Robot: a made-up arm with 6 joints. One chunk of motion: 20 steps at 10 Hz.
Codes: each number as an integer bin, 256 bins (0 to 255) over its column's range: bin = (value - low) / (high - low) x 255, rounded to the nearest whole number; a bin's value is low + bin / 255 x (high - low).
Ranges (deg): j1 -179.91..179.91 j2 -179.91..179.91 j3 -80..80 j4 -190.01..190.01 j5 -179.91..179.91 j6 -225.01..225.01
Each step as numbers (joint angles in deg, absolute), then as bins.
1 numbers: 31.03 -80.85 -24.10 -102.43 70.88 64.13
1 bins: 149 70 89 59 178 164
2 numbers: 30.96 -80.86 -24.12 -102.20 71.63 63.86
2 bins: 149 70 89 59 178 164
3 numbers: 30.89 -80.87 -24.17 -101.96 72.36 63.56
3 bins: 149 70 89 59 179 164
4 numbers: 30.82 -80.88 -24.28 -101.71 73.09 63.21
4 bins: 149 70 89 59 179 163
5 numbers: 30.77 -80.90 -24.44 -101.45 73.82 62.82
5 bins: 149 70 89 59 180 163
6 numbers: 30.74 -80.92 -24.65 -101.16 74.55 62.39
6 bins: 149 70 88 60 180 163
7 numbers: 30.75 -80.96 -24.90 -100.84 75.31 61.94
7 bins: 149 70 88 60 181 163
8 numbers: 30.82 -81.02 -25.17 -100.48 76.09 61.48
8 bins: 149 70 87 60 181 162
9 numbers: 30.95 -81.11 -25.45 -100.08 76.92 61.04
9 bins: 149 70 87 60 182 162
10 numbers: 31.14 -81.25 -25.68 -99.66 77.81 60.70
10 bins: 150 70 87 61 183 162
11 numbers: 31.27 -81.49 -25.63 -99.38 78.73 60.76
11 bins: 150 70 87 61 183 162
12 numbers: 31.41 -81.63 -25.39 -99.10 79.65 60.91
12 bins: 150 70 87 61 184 162
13 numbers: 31.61 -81.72 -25.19 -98.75 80.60 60.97
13 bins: 150 70 87 61 185 162
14 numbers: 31.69 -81.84 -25.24 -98.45 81.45 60.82
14 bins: 150 70 87 61 185 162
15 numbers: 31.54 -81.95 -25.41 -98.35 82.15 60.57
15 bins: 150 69 87 62 186 162
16 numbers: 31.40 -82.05 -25.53 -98.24 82.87 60.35
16 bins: 150 69 87 62 186 162
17 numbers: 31.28 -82.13 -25.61 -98.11 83.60 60.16
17 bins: 150 69 87 62 187 162
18 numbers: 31.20 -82.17 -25.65 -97.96 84.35 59.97
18 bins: 150 69 87 62 187 161
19 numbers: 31.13 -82.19 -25.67 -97.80 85.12 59.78
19 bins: 150 69 87 62 188 161
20 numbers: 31.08 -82.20 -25.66 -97.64 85.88 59.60
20 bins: 150 69 87 62 188 161
